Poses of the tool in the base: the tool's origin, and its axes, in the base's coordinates. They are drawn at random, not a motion.
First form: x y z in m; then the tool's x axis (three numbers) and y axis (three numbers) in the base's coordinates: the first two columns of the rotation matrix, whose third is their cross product.
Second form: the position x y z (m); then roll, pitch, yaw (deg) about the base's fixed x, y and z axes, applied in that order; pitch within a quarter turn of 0, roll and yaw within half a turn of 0. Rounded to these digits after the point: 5 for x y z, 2 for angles.
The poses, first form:
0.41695 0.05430 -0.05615 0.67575 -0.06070 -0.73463 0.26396 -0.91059 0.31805
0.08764 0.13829 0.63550 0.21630 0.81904 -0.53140 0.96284 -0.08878 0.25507
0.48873 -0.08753 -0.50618 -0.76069 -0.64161 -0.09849 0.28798 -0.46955 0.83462
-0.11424 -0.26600 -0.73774 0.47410 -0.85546 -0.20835 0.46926 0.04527 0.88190
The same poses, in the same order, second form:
0.41695 0.05430 -0.05615 152.05 47.28 -5.13
0.08764 0.13829 0.63550 162.48 32.10 75.21
0.48873 -0.08753 -0.50618 57.00 5.65 -139.85
-0.11424 -0.26600 -0.73774 64.38 12.03 -61.00

